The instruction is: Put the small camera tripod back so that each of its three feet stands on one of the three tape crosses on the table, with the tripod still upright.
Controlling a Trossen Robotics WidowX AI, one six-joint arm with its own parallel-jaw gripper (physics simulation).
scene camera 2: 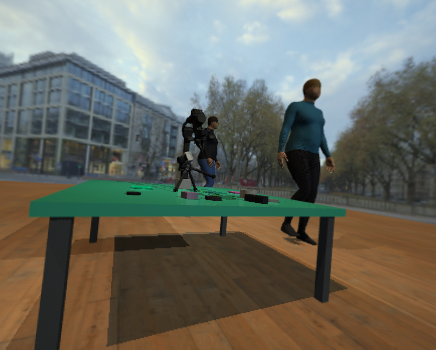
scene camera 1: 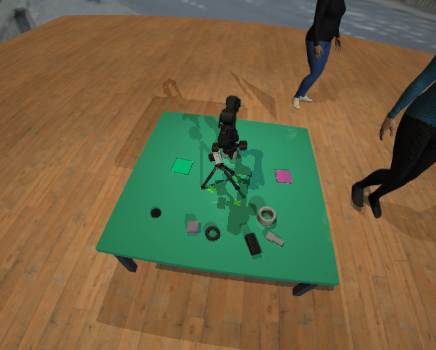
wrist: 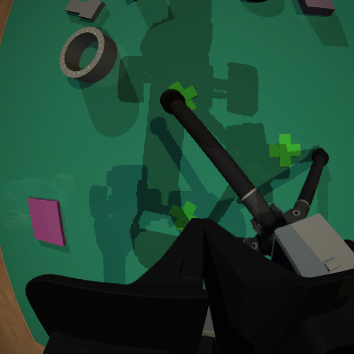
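Where they show: gripper, fingertip midpoint: (scene camera 2: 202, 151) (scene camera 1: 231, 159) (wrist: 199, 226); arm's base, link origin: (scene camera 2: 184, 178) (wrist: 202, 345).
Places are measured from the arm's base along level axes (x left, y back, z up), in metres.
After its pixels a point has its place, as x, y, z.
The small black tripod (scene camera 1: 220, 171) @[-0.035, -0.304, 0.071] (scene camera 2: 186, 175) @[-0.078, -0.312, 0.027] (wrist: 214, 147) @[0.028, -0.349, 0.064] stands upright near the middle of the green table (scene camera 1: 144, 194) @[-0.482, -0.479, -0.075] (scene camera 2: 147, 207) @[-0.328, -0.863, -0.085], with a grey head plate (wrist: 310, 244) @[-0.048, -0.299, 0.151]. Three green tape crosses (scene camera 1: 212, 189) @[-0.071, -0.354, -0.074] (scene camera 1: 237, 202) @[0.098, -0.421, -0.075] (scene camera 1: 236, 178) @[0.071, -0.231, -0.075] lie around it. In the wrist view one foot (wrist: 171, 100) @[0.081, -0.394, 0.043] touches the edge of a cross (wrist: 186, 93) @[0.089, -0.426, -0.074]. A second foot (wrist: 319, 156) @[-0.125, -0.353, -0.047] stands just right of another cross (wrist: 285, 150) @[-0.076, -0.354, -0.074]. The third foot is hidden, and the third cross (wrist: 182, 215) @[0.077, -0.227, -0.074] lies partly under my fingers. My gripper (scene camera 1: 230, 154) @[0.023, -0.317, 0.186] (wrist: 199, 226) @[0.023, -0.317, 0.186] is shut and empty, just above and beside the tripod's head.
A grey tape roll (scene camera 1: 266, 215) @[0.291, -0.467, -0.069] (wrist: 88, 54), a black ring (scene camera 1: 212, 232) @[-0.020, -0.633, -0.066], a black block (scene camera 1: 253, 244) @[0.211, -0.692, -0.041], a grey piece (scene camera 1: 274, 239) @[0.327, -0.635, -0.059], a mauve cube (scene camera 1: 192, 226) @[-0.130, -0.646, -0.047] and a black disc (scene camera 1: 155, 212) @[-0.366, -0.593, -0.064] lie toward the front. A green pad (scene camera 1: 182, 166) @[-0.309, -0.208, -0.066] and a magenta pad (scene camera 1: 283, 176) @[0.389, -0.154, -0.066] (wrist: 46, 221) @[0.381, -0.152, -0.065] lie at the sides. People (scene camera 1: 321, 45) (scene camera 2: 303, 156) walk nearby.
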